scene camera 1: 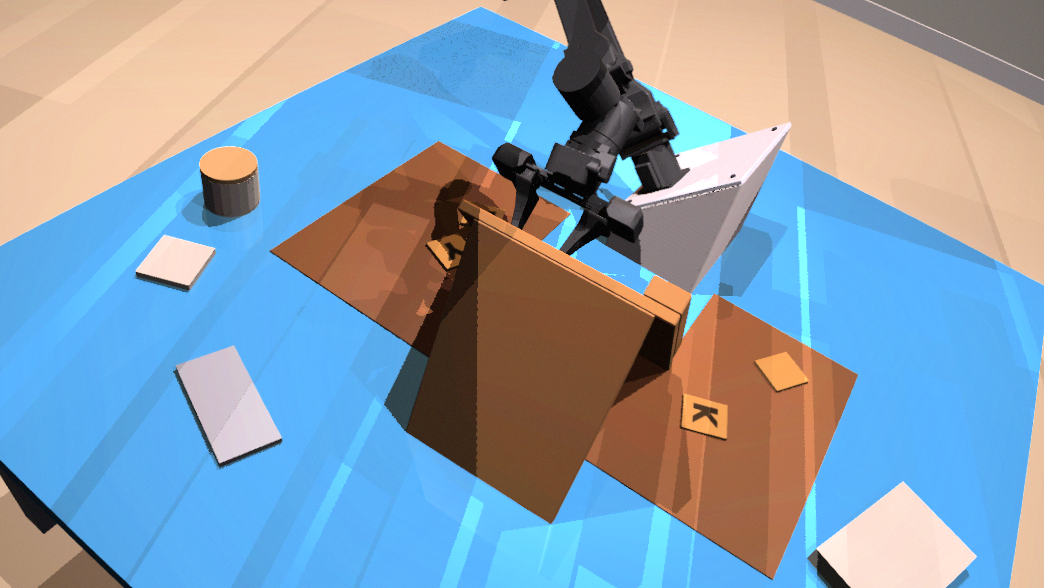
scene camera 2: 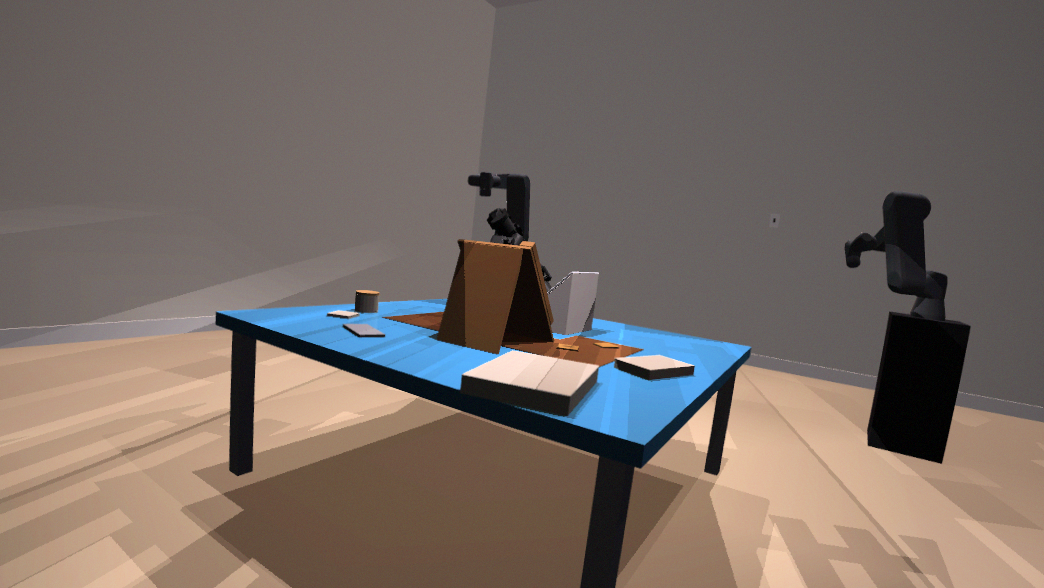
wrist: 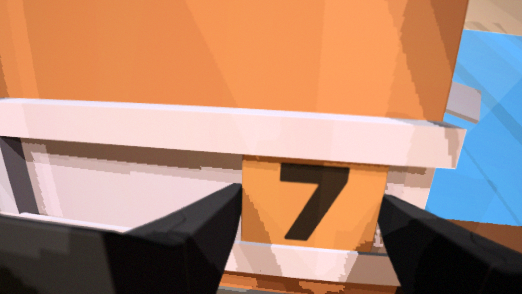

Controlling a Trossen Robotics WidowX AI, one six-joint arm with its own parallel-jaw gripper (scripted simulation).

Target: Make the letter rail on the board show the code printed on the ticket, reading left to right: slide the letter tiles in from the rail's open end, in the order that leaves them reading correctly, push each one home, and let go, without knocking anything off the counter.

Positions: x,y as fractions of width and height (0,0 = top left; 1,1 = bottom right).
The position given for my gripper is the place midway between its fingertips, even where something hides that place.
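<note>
My gripper is in scene camera 1 (scene camera 1: 0.51,0.43), and I see it in the wrist view too (wrist: 0.59,0.68). There's a grey card (scene camera 1: 0.23,0.72), and the grey card is also there in the wrist view (wrist: 0.89,0.35). I see a white card (scene camera 1: 0.17,0.44) as well, but the white card is out of frame in the wrist view.
</note>
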